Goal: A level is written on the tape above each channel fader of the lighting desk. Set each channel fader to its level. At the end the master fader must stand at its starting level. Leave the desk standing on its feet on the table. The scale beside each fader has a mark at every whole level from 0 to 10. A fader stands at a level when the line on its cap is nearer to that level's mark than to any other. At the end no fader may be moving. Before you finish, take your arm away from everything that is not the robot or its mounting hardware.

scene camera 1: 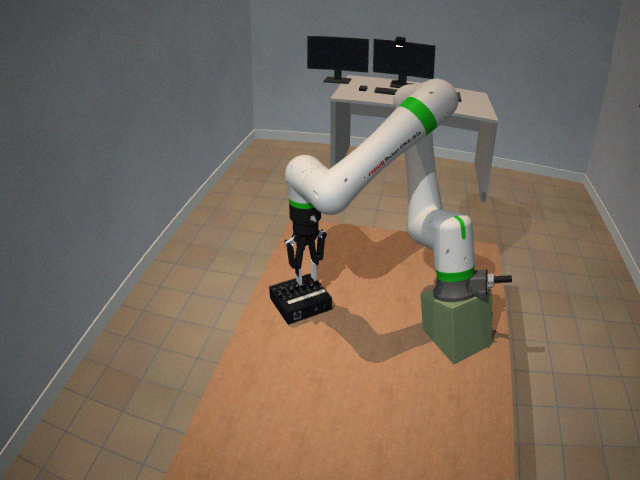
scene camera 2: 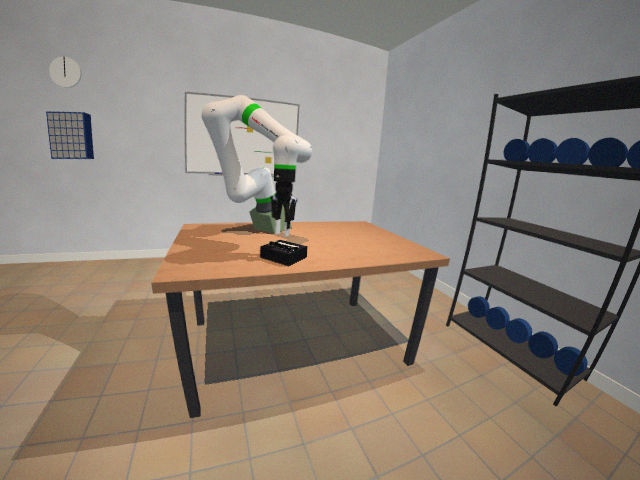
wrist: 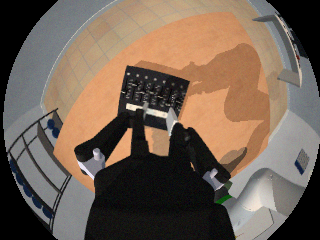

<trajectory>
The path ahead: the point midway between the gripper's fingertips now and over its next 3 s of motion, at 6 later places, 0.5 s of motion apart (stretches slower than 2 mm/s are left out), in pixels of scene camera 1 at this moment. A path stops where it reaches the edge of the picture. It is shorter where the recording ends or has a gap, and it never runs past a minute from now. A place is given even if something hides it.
My gripper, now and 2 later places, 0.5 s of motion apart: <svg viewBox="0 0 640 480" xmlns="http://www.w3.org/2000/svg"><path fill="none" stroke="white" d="M306 280L306 266L306 259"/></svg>
</trajectory>
